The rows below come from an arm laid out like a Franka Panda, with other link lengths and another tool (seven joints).
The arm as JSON. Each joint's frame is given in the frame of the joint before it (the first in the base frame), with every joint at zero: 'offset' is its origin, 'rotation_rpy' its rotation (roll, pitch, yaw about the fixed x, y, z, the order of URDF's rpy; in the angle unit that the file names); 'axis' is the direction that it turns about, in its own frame. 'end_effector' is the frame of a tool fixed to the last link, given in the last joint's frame.
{
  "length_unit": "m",
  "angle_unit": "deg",
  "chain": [
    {
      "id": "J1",
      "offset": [
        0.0,
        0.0,
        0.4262
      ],
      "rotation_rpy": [
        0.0,
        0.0,
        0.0
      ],
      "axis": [
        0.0,
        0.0,
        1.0
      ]
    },
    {
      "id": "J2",
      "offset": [
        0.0,
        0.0,
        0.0
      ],
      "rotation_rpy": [
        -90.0,
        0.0,
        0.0
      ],
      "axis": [
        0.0,
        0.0,
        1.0
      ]
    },
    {
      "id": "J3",
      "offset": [
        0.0,
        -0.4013,
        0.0
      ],
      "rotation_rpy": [
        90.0,
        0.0,
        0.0
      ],
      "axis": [
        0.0,
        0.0,
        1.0
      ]
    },
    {
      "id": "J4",
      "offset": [
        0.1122,
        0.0,
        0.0
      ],
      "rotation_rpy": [
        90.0,
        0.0,
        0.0
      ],
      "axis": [
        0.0,
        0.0,
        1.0
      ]
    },
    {
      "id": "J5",
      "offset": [
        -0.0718,
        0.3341,
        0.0
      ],
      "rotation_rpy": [
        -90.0,
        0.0,
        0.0
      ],
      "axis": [
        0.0,
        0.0,
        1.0
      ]
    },
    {
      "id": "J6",
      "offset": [
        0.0,
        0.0,
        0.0
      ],
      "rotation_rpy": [
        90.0,
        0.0,
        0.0
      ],
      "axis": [
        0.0,
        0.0,
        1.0
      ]
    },
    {
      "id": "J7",
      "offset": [
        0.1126,
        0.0,
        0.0
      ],
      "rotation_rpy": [
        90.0,
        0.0,
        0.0
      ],
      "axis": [
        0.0,
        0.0,
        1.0
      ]
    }
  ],
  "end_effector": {
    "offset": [
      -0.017,
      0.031,
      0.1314
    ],
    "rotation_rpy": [
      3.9,
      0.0,
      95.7
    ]
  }
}
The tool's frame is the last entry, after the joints.
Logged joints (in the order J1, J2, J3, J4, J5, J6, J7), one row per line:
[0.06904 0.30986 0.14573 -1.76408 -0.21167 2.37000 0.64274]
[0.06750 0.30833 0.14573 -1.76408 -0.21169 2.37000 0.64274]
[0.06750 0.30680 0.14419 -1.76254 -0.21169 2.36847 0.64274]
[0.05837 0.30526 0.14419 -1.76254 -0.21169 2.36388 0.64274]
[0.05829 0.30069 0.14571 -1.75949 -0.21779 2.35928 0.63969]
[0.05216 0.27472 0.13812 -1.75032 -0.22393 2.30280 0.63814]
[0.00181 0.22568 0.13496 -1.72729 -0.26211 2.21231 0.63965]
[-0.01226 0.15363 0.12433 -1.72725 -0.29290 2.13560 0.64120]
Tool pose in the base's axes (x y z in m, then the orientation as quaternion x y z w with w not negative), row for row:
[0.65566 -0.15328 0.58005 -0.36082 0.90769 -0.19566 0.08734]
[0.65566 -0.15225 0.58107 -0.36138 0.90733 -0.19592 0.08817]
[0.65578 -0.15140 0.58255 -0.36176 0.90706 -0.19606 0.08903]
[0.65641 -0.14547 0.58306 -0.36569 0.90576 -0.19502 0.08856]
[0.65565 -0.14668 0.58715 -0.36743 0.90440 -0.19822 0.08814]
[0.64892 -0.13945 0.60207 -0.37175 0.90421 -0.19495 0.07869]
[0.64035 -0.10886 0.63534 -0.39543 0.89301 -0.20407 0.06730]
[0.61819 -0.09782 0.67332 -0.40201 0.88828 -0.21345 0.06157]
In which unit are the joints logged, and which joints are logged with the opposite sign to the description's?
The joints are logged in radians. Opposite sign: J1, J3.
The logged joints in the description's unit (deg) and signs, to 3 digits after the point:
[-3.956 17.754 -8.350 -101.074 -12.128 135.791 36.826]
[-3.867 17.666 -8.350 -101.074 -12.129 135.791 36.826]
[-3.867 17.578 -8.261 -100.986 -12.129 135.703 36.826]
[-3.344 17.490 -8.261 -100.986 -12.129 135.440 36.826]
[-3.340 17.228 -8.349 -100.811 -12.478 135.177 36.652]
[-2.989 15.740 -7.914 -100.286 -12.830 131.941 36.563]
[-0.104 12.931 -7.733 -98.966 -15.018 126.756 36.649]
[0.702 8.802 -7.124 -98.964 -16.782 122.361 36.738]

